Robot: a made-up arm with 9 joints. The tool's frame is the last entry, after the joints.
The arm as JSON. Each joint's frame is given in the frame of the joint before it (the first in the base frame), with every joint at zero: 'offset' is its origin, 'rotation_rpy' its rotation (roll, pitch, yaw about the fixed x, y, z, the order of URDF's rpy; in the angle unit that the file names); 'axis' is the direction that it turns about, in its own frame. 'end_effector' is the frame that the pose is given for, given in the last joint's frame.
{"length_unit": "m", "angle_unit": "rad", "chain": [
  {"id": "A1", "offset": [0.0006, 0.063, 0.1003], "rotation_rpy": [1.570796, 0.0, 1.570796], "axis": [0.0, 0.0, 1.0]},
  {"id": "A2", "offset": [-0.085, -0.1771, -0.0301], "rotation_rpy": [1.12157, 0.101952, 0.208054], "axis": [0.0, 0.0, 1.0]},
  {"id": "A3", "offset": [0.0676, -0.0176, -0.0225], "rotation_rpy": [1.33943, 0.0, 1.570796], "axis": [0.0, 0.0, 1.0]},
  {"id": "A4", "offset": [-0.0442, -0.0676, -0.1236], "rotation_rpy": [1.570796, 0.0, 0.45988], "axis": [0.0, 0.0, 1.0]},
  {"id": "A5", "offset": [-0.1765, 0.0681, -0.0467], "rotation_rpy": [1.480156, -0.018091, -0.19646], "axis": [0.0, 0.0, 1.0]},
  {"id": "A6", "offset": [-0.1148, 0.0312, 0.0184], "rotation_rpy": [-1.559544, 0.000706, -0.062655], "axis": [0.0, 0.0, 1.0]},
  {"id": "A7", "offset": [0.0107, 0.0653, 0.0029], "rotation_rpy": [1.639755, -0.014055, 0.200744], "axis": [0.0, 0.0, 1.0]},
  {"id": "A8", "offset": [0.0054, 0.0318, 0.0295], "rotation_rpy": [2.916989, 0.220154, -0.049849], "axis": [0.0, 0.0, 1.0]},
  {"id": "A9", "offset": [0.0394, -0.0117, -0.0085], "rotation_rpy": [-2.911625, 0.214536, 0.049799], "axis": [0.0, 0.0, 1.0]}
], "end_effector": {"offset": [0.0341, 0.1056, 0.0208], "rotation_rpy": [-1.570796, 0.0, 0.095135]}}
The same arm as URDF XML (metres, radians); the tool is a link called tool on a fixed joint. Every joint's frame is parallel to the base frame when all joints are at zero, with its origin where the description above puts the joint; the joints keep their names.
<robot name="arm">
<link name="base_link"/>
<link name="link1"/>
<link name="link2"/>
<link name="link3"/>
<link name="link4"/>
<link name="link5"/>
<link name="link6"/>
<link name="link7"/>
<link name="link8"/>
<link name="link9"/>
<link name="tool"/>
<joint name="A1" type="continuous"><parent link="base_link"/><child link="link1"/><origin xyz="0.0006 0.063 0.1003" rpy="0 0 0"/><axis xyz="1 0 0"/></joint>
<joint name="A2" type="continuous"><parent link="link1"/><child link="link2"/><origin xyz="-0.0301 -0.085 -0.1771" rpy="0 0 0"/><axis xyz="0.432014 0.229307 -0.872228"/></joint>
<joint name="A3" type="continuous"><parent link="link2"/><child link="link3"/><origin xyz="-0.0324 0.0606 0.0257" rpy="0 0 0"/><axis xyz="0 1 0"/></joint>
<joint name="A4" type="continuous"><parent link="link3"/><child link="link4"/><origin xyz="-0.0696 -0.1236 0.041" rpy="0 0 0"/><axis xyz="0 0 1"/></joint>
<joint name="A5" type="continuous"><parent link="link4"/><child link="link5"/><origin xyz="-0.1765 0.0681 -0.0467" rpy="0 0 0"/><axis xyz="-0.196004 -0.976418 0.090502"/></joint>
<joint name="A6" type="continuous"><parent link="link5"/><child link="link6"/><origin xyz="-0.1162 0.0073 0.0307" rpy="0 0 0"/><axis xyz="0.059198 0.068898 0.995866"/></joint>
<joint name="A7" type="continuous"><parent link="link6"/><child link="link7"/><origin xyz="0.0234 0.0619 -0.0028" rpy="0 0 0"/><axis xyz="0 -1 0"/></joint>
<joint name="A8" type="continuous"><parent link="link7"/><child link="link8"/><origin xyz="0.0068 -0.0295 0.0315" rpy="0 0 0"/><axis xyz="-0.233088 0.951353 -0.20149"/></joint>
<joint name="A9" type="continuous"><parent link="link8"/><child link="link9"/><origin xyz="0.0408 0.0031 0.0095" rpy="0 0 0"/><axis xyz="0 -1 0"/></joint>
<joint name="tool_fixed" type="fixed"><parent link="link9"/><child link="tool"/><origin xyz="0.044 -0.0208 0.1019" rpy="0 0 0"/></joint>
</robot>

